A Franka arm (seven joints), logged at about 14 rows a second.
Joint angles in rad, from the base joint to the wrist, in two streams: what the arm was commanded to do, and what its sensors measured. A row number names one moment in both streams.
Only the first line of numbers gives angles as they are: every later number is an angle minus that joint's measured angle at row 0.
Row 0, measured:
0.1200 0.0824 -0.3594 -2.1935 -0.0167 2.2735 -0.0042
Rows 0 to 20, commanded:
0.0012 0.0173 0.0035 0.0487 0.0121 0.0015 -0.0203
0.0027 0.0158 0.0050 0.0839 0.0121 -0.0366 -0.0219
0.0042 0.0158 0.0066 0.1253 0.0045 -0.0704 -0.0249
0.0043 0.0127 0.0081 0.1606 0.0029 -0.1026 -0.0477
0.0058 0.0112 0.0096 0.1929 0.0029 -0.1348 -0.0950
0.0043 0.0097 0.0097 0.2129 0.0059 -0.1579 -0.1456
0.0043 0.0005 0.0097 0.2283 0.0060 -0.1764 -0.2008
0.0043 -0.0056 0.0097 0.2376 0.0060 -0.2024 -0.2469
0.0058 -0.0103 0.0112 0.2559 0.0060 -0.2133 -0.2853
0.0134 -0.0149 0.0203 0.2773 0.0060 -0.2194 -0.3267
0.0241 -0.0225 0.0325 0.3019 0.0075 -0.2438 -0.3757
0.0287 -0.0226 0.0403 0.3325 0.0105 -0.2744 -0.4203
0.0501 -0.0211 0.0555 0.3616 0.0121 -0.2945 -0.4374
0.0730 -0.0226 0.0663 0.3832 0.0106 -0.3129 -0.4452
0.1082 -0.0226 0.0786 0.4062 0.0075 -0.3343 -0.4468
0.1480 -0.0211 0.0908 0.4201 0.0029 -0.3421 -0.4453
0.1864 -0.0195 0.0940 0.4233 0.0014 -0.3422 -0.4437
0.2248 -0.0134 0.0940 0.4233 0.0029 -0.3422 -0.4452
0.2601 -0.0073 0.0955 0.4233 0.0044 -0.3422 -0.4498
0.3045 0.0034 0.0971 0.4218 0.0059 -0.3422 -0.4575
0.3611 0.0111 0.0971 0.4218 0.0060 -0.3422 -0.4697
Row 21, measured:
0.2877 -0.0177 0.1070 0.3971 0.0005 -0.3223 -0.4345
